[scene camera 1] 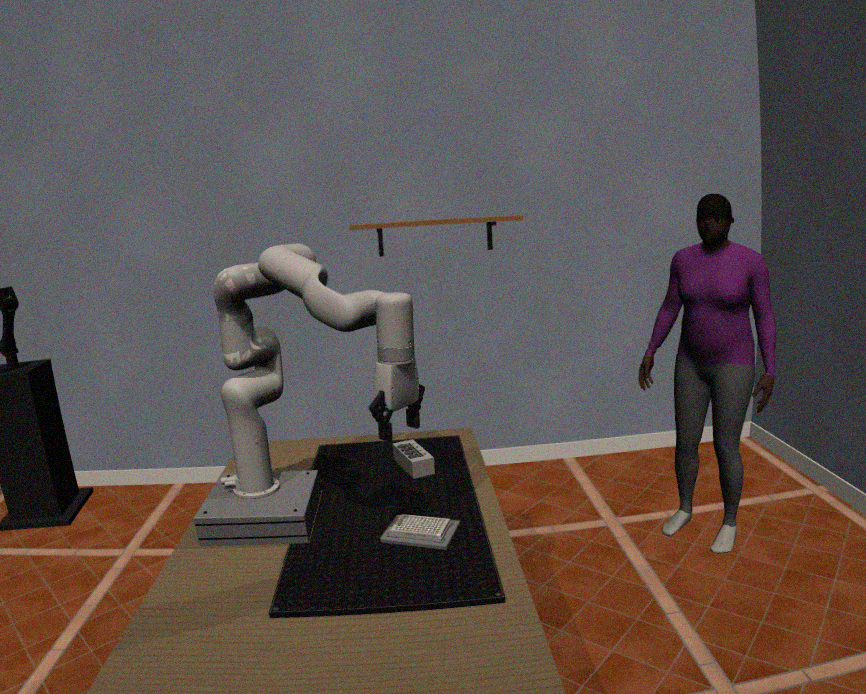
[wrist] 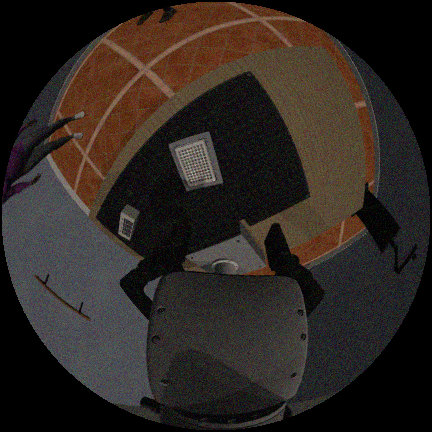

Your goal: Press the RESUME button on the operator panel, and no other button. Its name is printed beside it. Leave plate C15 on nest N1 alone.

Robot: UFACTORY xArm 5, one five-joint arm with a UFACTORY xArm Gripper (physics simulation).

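Places are measured from the arm's base along level axes (x left, y ahead, z down), in centimetres.
Where they show: gripper, fingertip midpoint: (scene camera 1: pixel 399 433) (wrist: pixel 230 228); arm's base, origin of the base link: (scene camera 1: pixel 256 488) (wrist: pixel 224 265).
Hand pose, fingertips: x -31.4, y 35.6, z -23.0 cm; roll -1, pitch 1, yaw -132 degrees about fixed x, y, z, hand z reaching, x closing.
Things, the pixels of their top centre, and the offset from my fingertips. Level surfaces: height alone.
- operator panel, middle of its top: (scene camera 1: pixel 412 449) (wrist: pixel 124 227) dx +47.9, dy +9.8, dz +23.7 cm
- Plate C15, middle of its top: (scene camera 1: pixel 420 524) (wrist: pixel 194 164) dx +7.5, dy +4.1, dz +26.7 cm
- black mat, its level: dz +29.3 cm
- wooden table, its level: dz +30.6 cm
The operator panel (scene camera 1: pixel 414 459) (wrist: pixel 128 222) is a small light grey box with a dark face of buttons and labels, standing near the back of the black mat. Its print is too small to read, so I cannot tell which button is RESUME. My gripper (scene camera 1: pixel 399 427) (wrist: pixel 230 228) is open and empty, above the mat. In the scene view its fingers are above and to the left of the panel. Plate C15 (scene camera 1: pixel 422 526) (wrist: pixel 196 162), a white plate with many wells, lies on the grey nest N1 (scene camera 1: pixel 406 542) (wrist: pixel 214 145), nearer the scene camera than the panel.
The black mat (scene camera 1: pixel 361 585) (wrist: pixel 265 175) lies on the wooden table (scene camera 1: pixel 325 650) (wrist: pixel 325 115). The arm's grey base (scene camera 1: pixel 253 527) (wrist: pixel 250 257) stands at the mat's left edge. A person (scene camera 1: pixel 722 310) (wrist: pixel 25 155) stands beyond the table's right side. A shelf (scene camera 1: pixel 433 223) (wrist: pixel 62 301) hangs on the wall.
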